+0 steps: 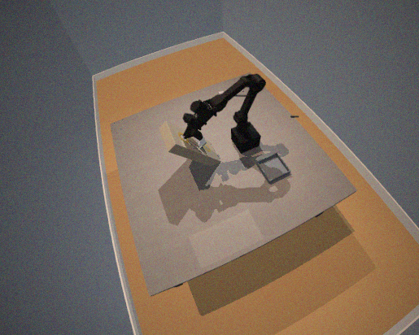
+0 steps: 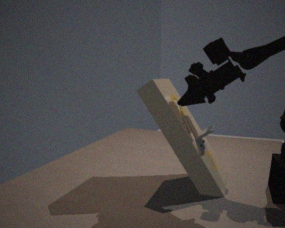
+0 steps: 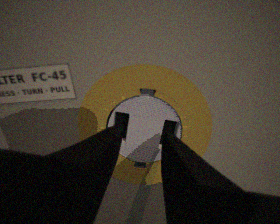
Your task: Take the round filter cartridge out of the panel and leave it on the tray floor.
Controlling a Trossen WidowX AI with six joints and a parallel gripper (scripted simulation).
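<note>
My gripper tip is 20 mm short of the white round cartridge and 10 mm above it. From my gripper tip the other things lie so: beige panel (90 mm below, 30 mm behind); then grey bracket (100 mm below, 80 mm behind, 10 mm to the right); then grey tray (460 mm behind, 240 mm to the left, 240 mm below).
</note>
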